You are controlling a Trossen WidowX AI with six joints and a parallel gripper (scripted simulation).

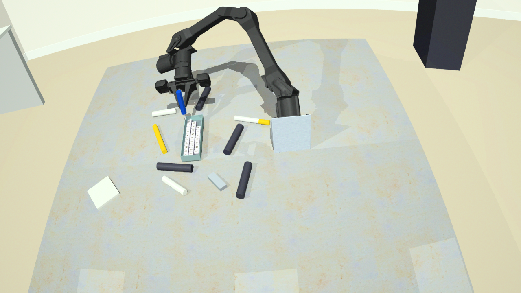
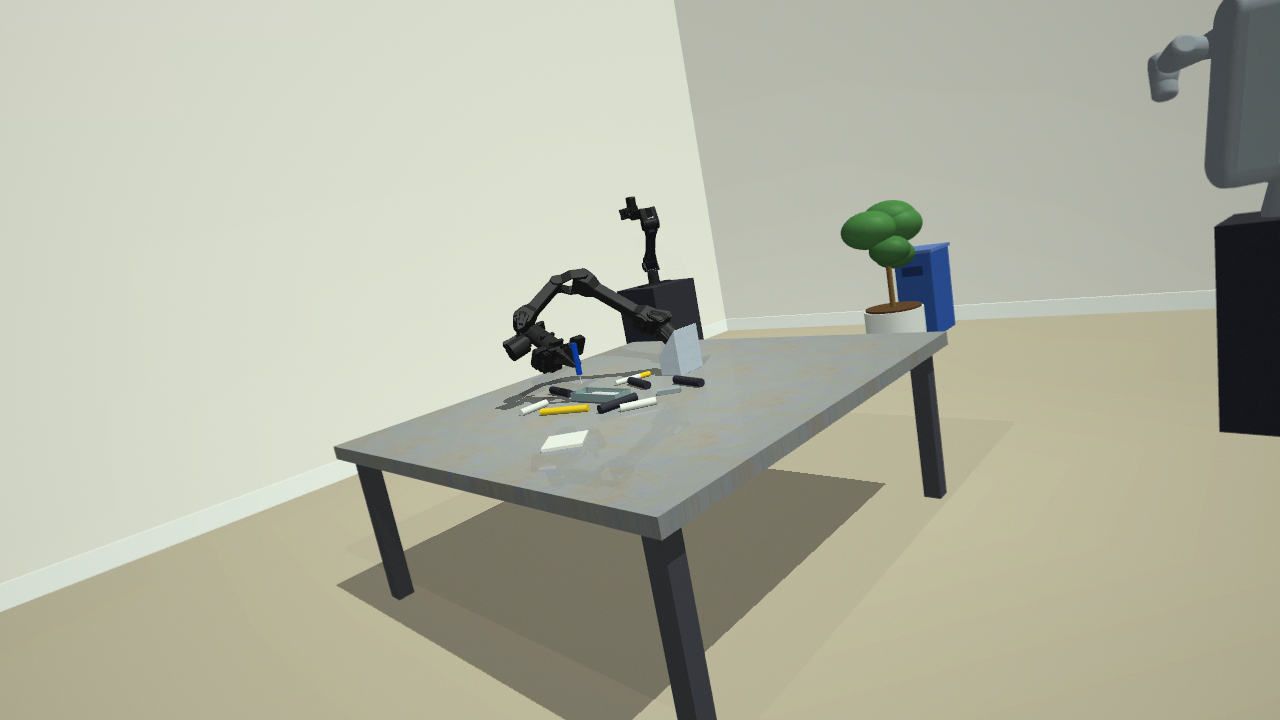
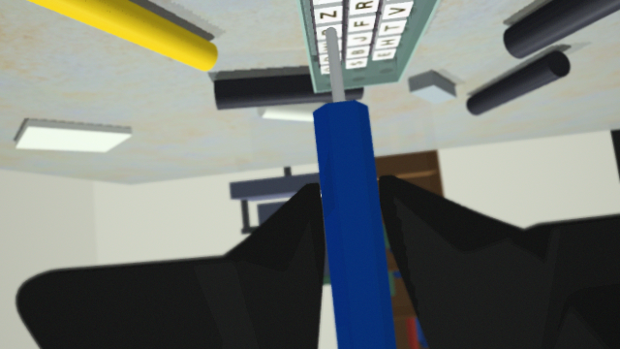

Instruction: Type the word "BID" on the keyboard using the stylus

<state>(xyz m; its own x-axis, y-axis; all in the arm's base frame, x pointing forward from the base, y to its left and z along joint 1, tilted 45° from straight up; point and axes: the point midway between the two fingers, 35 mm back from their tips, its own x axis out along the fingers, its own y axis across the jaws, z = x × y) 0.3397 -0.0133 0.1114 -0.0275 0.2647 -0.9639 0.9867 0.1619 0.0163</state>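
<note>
Right now the green keyboard tray is 3 cm behind my gripper tip, 4 cm to the left of it and 9 cm below it. Round my gripper tip: grey stylus tip: 5 cm below; yellow cylinder: 10 cm ahead, 4 cm to the left, 10 cm below; blue stylus: 1 cm below.
</note>
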